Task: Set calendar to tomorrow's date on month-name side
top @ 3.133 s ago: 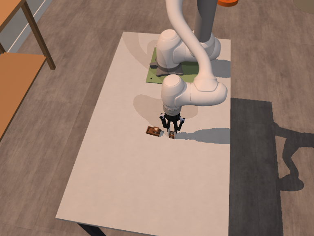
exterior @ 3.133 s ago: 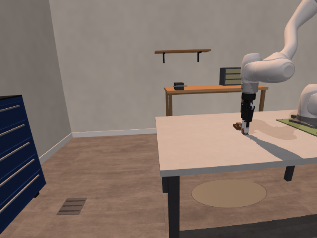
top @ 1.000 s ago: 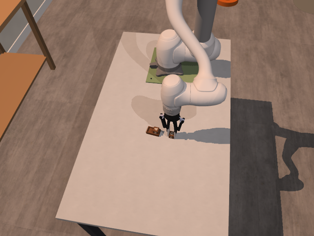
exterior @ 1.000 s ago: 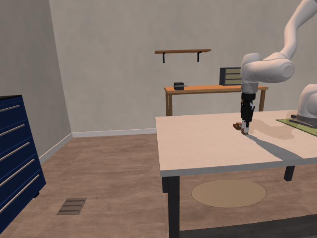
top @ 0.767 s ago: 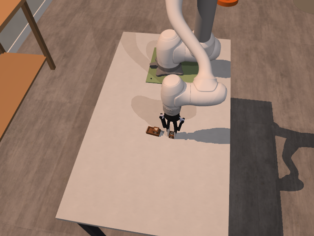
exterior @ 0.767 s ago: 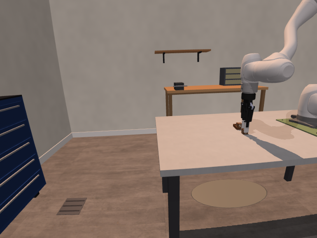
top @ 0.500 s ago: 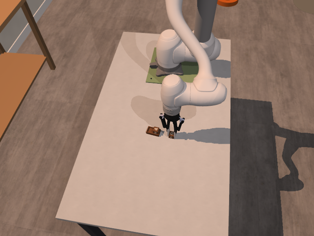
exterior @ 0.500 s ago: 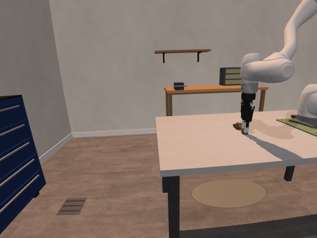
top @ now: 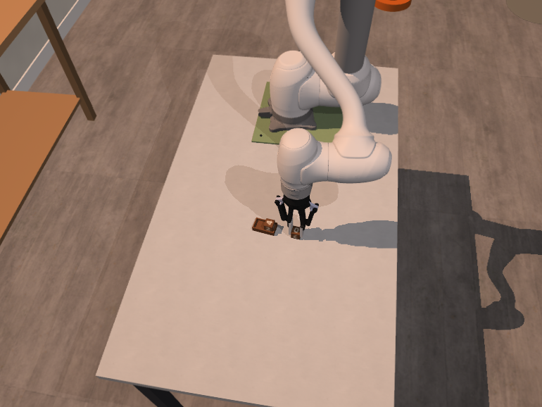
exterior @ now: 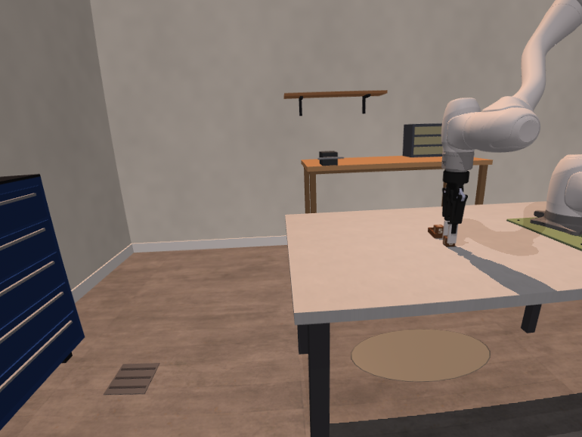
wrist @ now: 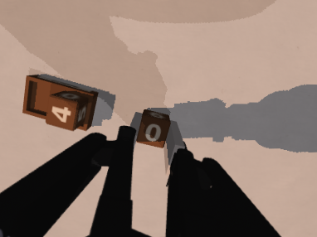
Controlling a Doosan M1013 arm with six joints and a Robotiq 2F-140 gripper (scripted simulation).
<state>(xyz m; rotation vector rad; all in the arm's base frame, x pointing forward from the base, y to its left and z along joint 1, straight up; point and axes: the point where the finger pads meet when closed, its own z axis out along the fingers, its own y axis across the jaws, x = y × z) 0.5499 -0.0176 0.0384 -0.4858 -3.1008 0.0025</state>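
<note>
My hand is 3 cm above the brown digit cube. Also, from my hand: tray (4 cm behind, 10 cm to the right, 4 cm below).
</note>
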